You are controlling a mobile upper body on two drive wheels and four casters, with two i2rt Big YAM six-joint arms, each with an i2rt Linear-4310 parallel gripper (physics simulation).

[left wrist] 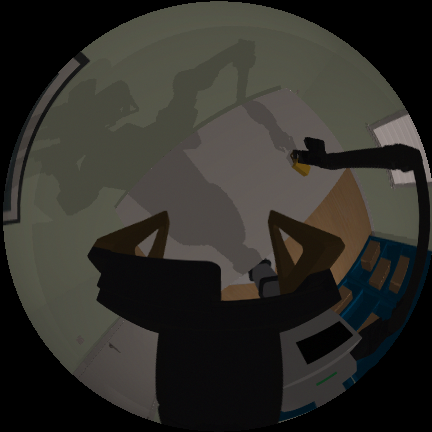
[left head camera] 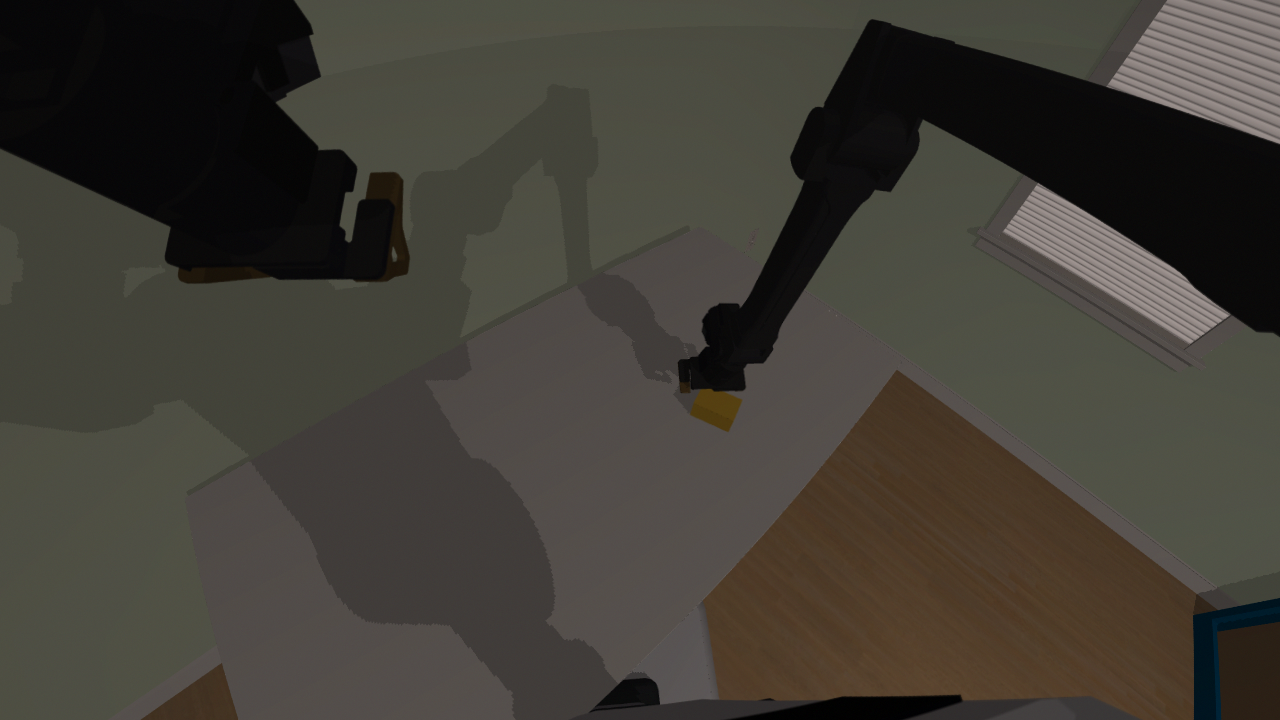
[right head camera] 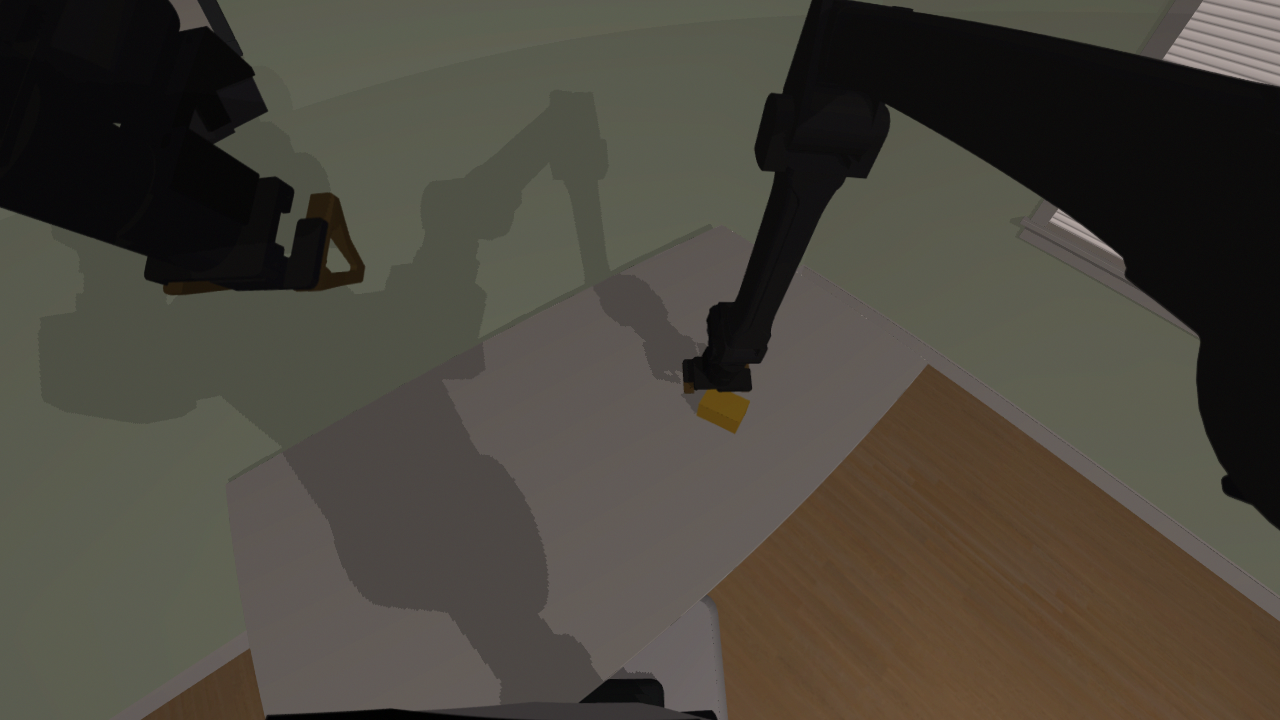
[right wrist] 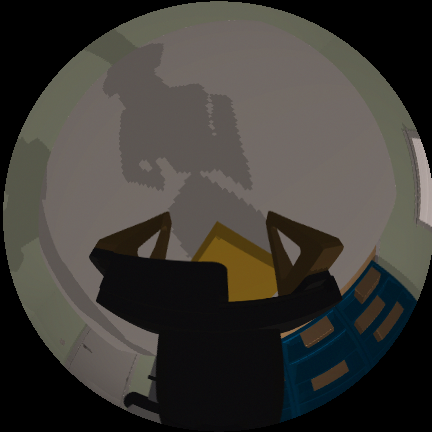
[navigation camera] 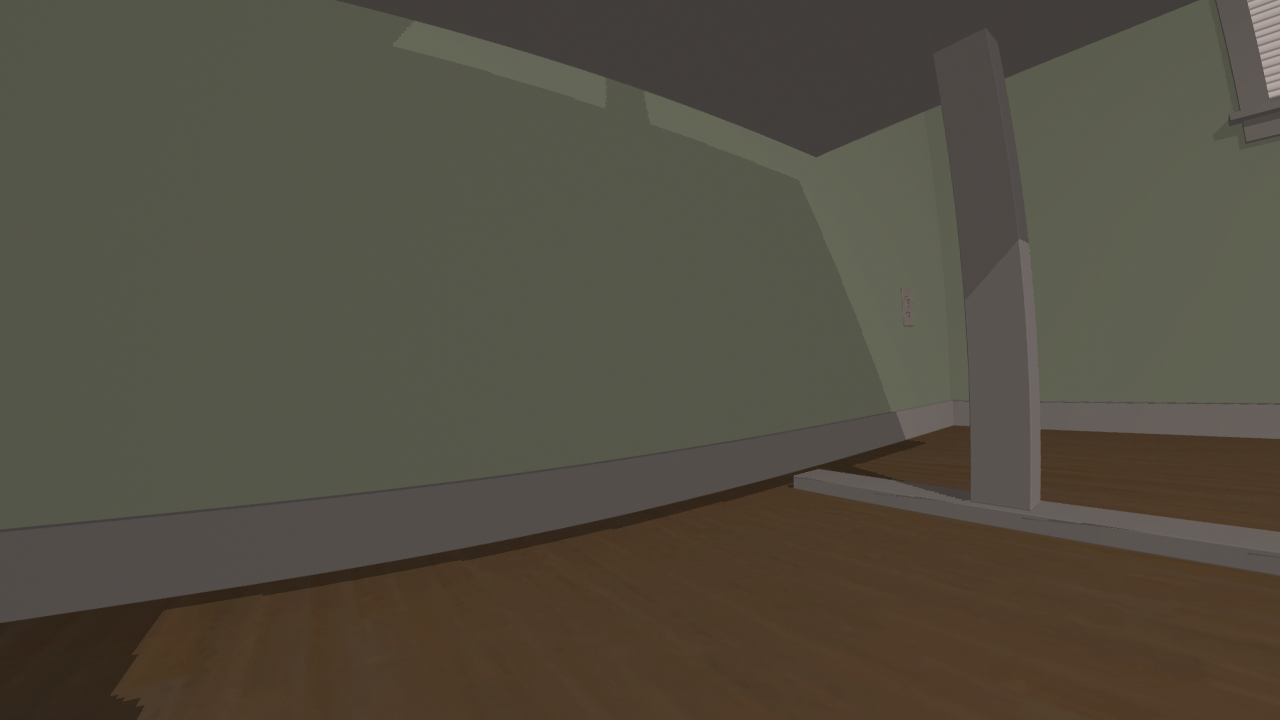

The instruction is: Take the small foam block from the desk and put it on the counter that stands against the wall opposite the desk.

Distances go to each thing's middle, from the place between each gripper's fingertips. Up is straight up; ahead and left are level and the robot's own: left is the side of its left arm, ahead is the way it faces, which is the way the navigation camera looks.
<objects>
Right now my left hand is 55 cm above the yellow foam block [right head camera: 725,409], 46 cm to the left of it and 23 cm short of it.
Right now my right hand is 60 mm past the yellow foam block and 20 mm to the left of it.
</objects>
